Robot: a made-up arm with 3 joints. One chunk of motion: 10 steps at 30 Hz.
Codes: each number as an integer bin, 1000 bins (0 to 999) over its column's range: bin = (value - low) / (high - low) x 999, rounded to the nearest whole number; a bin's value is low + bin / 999 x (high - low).
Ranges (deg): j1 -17..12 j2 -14..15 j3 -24..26
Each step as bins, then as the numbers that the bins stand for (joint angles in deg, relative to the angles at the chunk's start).
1 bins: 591 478 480
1 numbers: 0.16 -0.12 0.02
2 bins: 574 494 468
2 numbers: -0.34 0.34 -0.58
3 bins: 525 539 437
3 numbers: -1.76 1.65 -2.13
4 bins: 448 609 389
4 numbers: -3.99 3.68 -4.53
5 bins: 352 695 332
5 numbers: -6.78 6.18 -7.38
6 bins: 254 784 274
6 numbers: -9.63 8.76 -10.29
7 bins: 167 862 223
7 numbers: -12.15 11.02 -12.84
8 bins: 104 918 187
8 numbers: -13.98 12.65 -14.64
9 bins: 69 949 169
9 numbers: -15.00 13.55 -15.54
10 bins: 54 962 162
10 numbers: -15.43 13.93 -15.89
